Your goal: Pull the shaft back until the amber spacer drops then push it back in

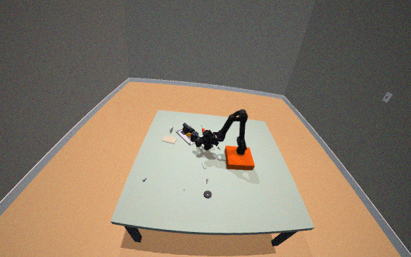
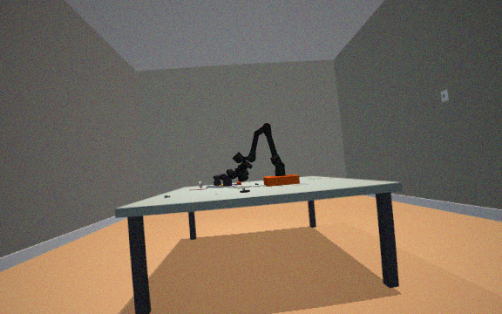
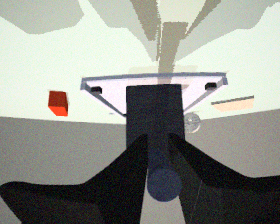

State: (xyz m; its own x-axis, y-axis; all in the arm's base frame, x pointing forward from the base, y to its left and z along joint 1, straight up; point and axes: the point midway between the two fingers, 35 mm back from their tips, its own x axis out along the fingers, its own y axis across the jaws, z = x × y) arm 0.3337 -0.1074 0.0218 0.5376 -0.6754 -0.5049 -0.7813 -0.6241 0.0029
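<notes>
Now: gripper tip 3 cm short of the dark round shaft, 4 cm to the left of it and 2 cm below it. From my gripper tip the other things lie so: amber spacer 9 cm ahead, 11 cm to the right, 5 cm below; tan pad 26 cm ahead, 3 cm to the right, 6 cm below; pale ring 26 cm ahead, 16 cm to the right, 3 cm below.
</notes>
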